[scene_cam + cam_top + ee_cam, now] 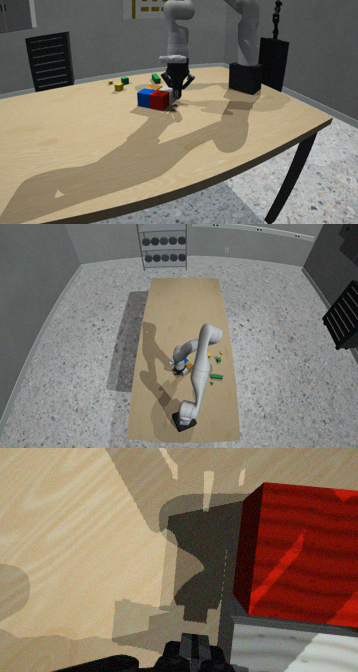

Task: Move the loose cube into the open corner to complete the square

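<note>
My gripper is now 30 mm short of the white cube, 30 mm to the left of it and 10 mm above it. Also, from my hand: blue cube 110 mm ahead, 20 mm to the right, 10 mm below; long green block 10 mm ahead, 300 mm to the right, 20 mm below; red cube 70 mm ahead, 10 mm to the left, 10 mm below.
</note>
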